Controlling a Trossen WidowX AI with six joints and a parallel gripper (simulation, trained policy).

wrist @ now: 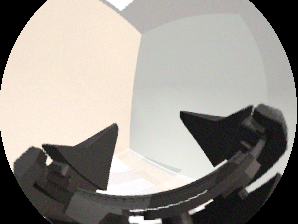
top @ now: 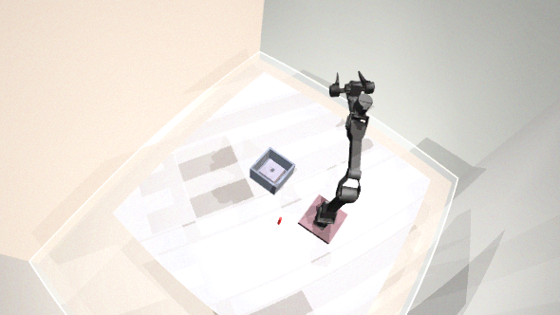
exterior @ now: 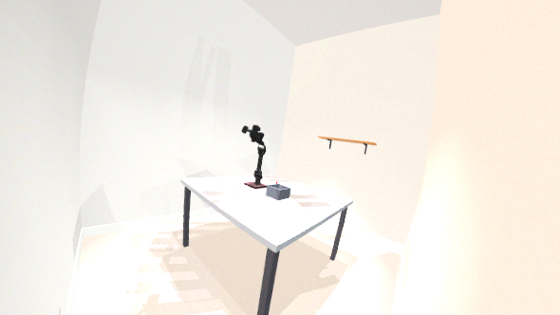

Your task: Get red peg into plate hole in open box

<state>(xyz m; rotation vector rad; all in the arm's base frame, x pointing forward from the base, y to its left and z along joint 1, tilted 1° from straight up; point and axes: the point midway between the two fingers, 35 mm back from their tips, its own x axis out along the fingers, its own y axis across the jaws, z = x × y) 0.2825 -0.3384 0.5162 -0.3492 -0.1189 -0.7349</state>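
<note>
Now: the red peg 150 mm behind my gripper tip, 500 mm to the left of it and 520 mm below it. Round my gripper tip: pale plate: 60 mm ahead, 340 mm to the left, 510 mm below; grey box: 60 mm ahead, 340 mm to the left, 530 mm below.
</note>
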